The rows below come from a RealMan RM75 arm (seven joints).
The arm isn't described. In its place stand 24 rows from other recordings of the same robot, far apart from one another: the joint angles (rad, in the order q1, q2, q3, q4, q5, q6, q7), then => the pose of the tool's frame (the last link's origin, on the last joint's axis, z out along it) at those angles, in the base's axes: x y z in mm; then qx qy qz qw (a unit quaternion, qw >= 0).
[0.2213, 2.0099, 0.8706, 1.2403, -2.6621, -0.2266, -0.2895] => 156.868 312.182 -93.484 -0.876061 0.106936 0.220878 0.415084
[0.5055, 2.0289, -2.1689, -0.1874, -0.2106, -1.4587, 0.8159] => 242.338 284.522 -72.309 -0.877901 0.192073 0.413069 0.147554
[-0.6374, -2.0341, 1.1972, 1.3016, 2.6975, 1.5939, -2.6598] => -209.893 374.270 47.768 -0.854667 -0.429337 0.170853 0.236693
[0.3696, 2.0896, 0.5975, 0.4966, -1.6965, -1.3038, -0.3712] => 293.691 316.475 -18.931 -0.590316 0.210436 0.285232 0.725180
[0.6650, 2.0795, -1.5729, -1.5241, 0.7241, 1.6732, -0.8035] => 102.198 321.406 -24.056 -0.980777 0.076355 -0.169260 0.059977
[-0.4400, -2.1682, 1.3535, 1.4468, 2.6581, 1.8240, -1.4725] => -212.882 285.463 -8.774 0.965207 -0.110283 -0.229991 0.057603
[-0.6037, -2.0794, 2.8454, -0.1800, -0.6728, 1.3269, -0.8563] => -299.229 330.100 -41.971 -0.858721 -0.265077 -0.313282 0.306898
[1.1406, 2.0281, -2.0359, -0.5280, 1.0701, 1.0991, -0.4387] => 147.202 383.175 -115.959 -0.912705 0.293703 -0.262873 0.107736
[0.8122, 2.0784, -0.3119, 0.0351, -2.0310, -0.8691, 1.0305] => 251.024 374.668 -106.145 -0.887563 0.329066 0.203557 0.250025
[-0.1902, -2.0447, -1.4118, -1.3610, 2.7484, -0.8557, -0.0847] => -276.395 324.855 -25.686 -0.753816 -0.529706 0.038675 0.386882
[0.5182, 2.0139, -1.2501, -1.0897, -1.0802, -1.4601, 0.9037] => 90.083 350.036 69.236 -0.830966 -0.249942 0.435329 0.239818
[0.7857, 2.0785, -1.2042, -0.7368, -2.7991, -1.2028, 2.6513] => 260.384 391.953 -30.639 -0.830042 0.459613 -0.214405 0.231984
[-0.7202, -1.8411, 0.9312, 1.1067, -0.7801, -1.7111, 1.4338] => -206.098 393.266 119.266 -0.982816 -0.074628 0.093324 0.140692
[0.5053, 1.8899, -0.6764, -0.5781, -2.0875, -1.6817, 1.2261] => 307.315 314.404 57.796 -0.967120 0.153818 0.166607 0.115154
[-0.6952, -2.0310, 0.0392, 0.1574, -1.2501, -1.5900, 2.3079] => -228.679 367.904 16.897 -0.803843 -0.133934 -0.486745 0.314606
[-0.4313, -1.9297, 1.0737, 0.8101, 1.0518, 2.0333, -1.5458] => -177.912 285.408 106.273 0.843733 0.034816 0.534370 0.036764
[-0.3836, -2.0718, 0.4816, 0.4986, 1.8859, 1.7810, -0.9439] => -292.270 269.761 14.305 -0.898653 -0.119768 -0.368224 0.206128
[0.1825, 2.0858, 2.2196, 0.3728, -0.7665, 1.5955, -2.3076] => 327.261 260.925 59.400 -0.673734 0.205613 0.513185 0.490354
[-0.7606, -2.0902, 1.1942, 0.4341, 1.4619, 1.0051, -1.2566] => -182.751 405.693 -68.305 -0.933130 -0.172758 -0.236307 0.208763
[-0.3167, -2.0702, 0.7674, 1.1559, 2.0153, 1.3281, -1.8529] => -295.762 338.355 93.551 -0.866670 -0.338061 -0.166754 0.326790
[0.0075, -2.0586, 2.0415, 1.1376, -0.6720, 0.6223, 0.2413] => -249.952 310.931 -4.685 -0.674663 -0.266393 -0.317422 0.610825
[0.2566, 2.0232, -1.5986, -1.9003, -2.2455, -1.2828, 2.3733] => 107.840 299.382 24.843 -0.967038 0.104745 0.035642 0.229338
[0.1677, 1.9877, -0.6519, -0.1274, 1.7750, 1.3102, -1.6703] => 410.272 215.843 6.622 -0.597871 0.607583 0.410639 0.323680
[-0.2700, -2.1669, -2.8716, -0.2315, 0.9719, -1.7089, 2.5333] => -344.695 246.937 74.425 -0.532663 -0.169866 -0.499182 0.661991
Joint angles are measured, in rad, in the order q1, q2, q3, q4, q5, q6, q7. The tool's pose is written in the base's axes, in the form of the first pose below.
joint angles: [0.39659, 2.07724, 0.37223, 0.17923, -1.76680, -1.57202, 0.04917]
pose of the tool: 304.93 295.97 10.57 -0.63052 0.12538 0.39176 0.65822
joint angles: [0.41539, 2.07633, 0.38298, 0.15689, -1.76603, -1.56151, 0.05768]
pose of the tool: 305.00 302.48 14.55 -0.63100 0.12125 0.38852 0.66045
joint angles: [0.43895, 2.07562, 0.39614, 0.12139, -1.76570, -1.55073, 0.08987]
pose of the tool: 305.70 310.27 20.65 -0.63054 0.12048 0.38961 0.66038
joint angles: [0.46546, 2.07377, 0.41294, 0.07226, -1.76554, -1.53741, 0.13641]
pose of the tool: 308.09 318.91 29.70 -0.62925 0.12123 0.39016 0.66116
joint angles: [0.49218, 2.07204, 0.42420, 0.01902, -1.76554, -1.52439, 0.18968]
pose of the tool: 310.16 327.17 39.05 -0.62923 0.12262 0.39160 0.66006
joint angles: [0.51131, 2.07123, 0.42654, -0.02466, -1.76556, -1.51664, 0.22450]
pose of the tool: 311.49 332.68 46.15 -0.63126 0.12024 0.38994 0.65955
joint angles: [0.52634, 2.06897, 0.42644, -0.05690, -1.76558, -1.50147, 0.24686]
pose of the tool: 313.18 337.66 51.50 -0.63444 0.11974 0.38444 0.65982
